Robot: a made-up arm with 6 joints. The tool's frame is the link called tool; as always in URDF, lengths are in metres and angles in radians.
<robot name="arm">
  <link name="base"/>
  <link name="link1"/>
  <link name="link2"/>
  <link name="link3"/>
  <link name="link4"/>
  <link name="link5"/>
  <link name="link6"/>
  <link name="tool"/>
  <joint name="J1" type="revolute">
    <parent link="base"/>
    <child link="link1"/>
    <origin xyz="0 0 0.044" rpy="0 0 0"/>
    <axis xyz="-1 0 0"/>
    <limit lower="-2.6" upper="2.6"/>
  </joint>
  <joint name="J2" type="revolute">
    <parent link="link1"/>
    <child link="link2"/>
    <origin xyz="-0.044 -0.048 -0.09" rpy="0 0 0"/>
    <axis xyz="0 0 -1"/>
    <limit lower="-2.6" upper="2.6"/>
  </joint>
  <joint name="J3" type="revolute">
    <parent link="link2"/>
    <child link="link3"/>
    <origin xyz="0.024 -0.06 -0.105" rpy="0 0 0"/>
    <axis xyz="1 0 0"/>
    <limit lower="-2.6" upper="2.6"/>
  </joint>
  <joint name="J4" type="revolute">
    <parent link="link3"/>
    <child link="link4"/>
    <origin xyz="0.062 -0.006 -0.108" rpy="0 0 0"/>
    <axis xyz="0 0 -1"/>
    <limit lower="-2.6" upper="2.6"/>
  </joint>
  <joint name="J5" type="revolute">
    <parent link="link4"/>
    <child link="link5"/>
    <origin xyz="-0.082 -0.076 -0.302" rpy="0 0 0"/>
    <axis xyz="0 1 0"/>
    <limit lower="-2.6" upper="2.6"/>
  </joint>
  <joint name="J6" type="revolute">
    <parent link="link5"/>
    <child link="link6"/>
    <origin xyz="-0.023 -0.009 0.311" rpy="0 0 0"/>
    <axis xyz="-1 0 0"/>
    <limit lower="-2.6" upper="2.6"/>
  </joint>
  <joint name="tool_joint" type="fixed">
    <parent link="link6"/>
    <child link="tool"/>
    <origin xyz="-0.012 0.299 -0.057" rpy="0 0 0"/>
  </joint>
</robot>
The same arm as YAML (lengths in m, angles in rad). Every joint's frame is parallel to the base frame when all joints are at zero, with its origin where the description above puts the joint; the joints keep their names.
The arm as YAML. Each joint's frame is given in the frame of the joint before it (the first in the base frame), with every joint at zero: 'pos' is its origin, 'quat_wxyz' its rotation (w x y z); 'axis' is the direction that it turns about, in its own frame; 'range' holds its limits. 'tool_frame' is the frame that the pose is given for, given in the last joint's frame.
length_unit: m
angle_unit: rad
joints:
  - joint: J1
    pos: [0.0, 0.0, 0.044]
    quat_wxyz: [1.0, 0.0, 0.0, 0.0]
    axis: "-x"
    range: [-2.6, 2.6]
  - joint: J2
    pos: [-0.044, -0.048, -0.09]
    quat_wxyz: [1.0, 0.0, 0.0, 0.0]
    axis: "-z"
    range: [-2.6, 2.6]
  - joint: J3
    pos: [0.024, -0.06, -0.105]
    quat_wxyz: [1.0, 0.0, 0.0, 0.0]
    axis: "+x"
    range: [-2.6, 2.6]
  - joint: J4
    pos: [0.062, -0.006, -0.108]
    quat_wxyz: [1.0, 0.0, 0.0, 0.0]
    axis: "-z"
    range: [-2.6, 2.6]
  - joint: J5
    pos: [-0.082, -0.076, -0.302]
    quat_wxyz: [1.0, 0.0, 0.0, 0.0]
    axis: "+y"
    range: [-2.6, 2.6]
  - joint: J6
    pos: [-0.023, -0.009, 0.311]
    quat_wxyz: [1.0, 0.0, 0.0, 0.0]
    axis: "-x"
    range: [-2.6, 2.6]
tool_frame:
  pos: [-0.012, 0.299, -0.057]
  quat_wxyz: [1.0, 0.0, 0.0, 0.0]

